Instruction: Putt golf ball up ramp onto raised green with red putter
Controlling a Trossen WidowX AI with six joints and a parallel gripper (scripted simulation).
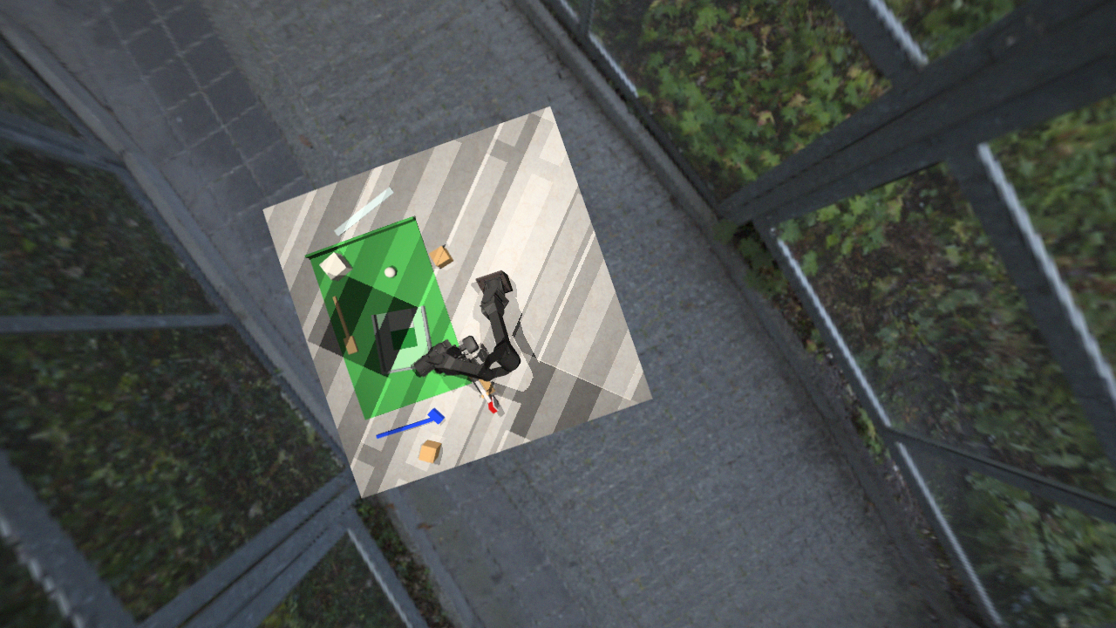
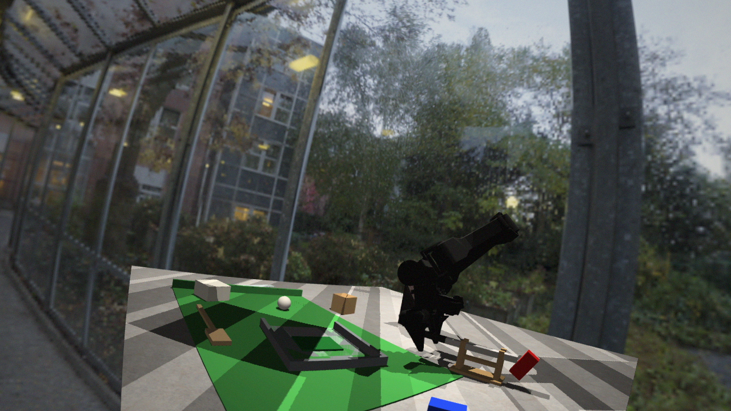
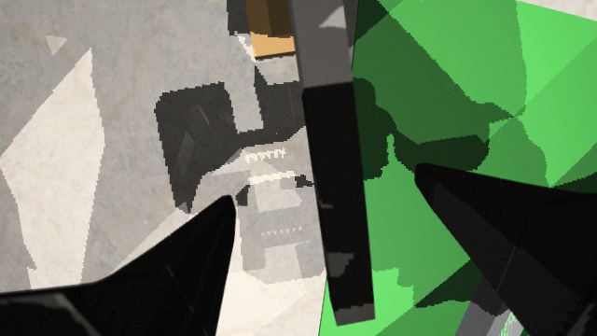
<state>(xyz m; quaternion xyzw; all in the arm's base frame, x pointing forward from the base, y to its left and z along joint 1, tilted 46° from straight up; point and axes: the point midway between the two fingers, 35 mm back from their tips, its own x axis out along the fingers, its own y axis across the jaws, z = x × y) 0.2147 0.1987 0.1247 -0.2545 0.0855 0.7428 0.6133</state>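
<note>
The red putter is 40 mm behind my gripper tip, 110 mm to the left of it and 30 mm above it. From my gripper tip the other things lie so: blue putter (300 mm ahead, 210 mm to the left, 20 mm below); white bar (250 mm ahead, 700 mm to the right, 30 mm below); golf ball (200 mm ahead, 420 mm to the right, 10 mm below).
</note>
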